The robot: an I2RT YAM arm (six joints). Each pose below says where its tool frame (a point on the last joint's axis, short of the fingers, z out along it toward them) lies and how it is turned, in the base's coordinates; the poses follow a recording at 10 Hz.
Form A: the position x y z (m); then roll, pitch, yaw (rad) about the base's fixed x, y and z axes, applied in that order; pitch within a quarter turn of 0, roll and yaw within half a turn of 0.
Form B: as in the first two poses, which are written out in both.
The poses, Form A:
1: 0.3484, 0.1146, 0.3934, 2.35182, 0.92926, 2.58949
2: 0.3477, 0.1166, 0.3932, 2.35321, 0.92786, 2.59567
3: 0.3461, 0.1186, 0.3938, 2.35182, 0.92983, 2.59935
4: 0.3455, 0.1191, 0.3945, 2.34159, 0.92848, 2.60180
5: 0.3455, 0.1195, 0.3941, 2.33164, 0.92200, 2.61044
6: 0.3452, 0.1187, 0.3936, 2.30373, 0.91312, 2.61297
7: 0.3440, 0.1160, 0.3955, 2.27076, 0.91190, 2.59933
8: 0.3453, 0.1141, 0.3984, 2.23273, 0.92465, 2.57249
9: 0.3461, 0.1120, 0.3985, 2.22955, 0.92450, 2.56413
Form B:
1: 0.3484, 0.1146, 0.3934, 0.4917, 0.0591, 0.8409, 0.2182
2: 0.3477, 0.1166, 0.3932, 0.4904, 0.0571, 0.8415, 0.2194
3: 0.3461, 0.1186, 0.3938, 0.4908, 0.0548, 0.8411, 0.2205
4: 0.3455, 0.1191, 0.3945, 0.4903, 0.0515, 0.8403, 0.2256
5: 0.3455, 0.1195, 0.3941, 0.4871, 0.0469, 0.8403, 0.2332
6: 0.3452, 0.1187, 0.3936, 0.4841, 0.0411, 0.8383, 0.2472
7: 0.3440, 0.1160, 0.3955, 0.4861, 0.0391, 0.8341, 0.2579
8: 0.3453, 0.1141, 0.3984, 0.4949, 0.0378, 0.8268, 0.2646
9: 0.3461, 0.1120, 0.3985, 0.4960, 0.0405, 0.8262, 0.2638
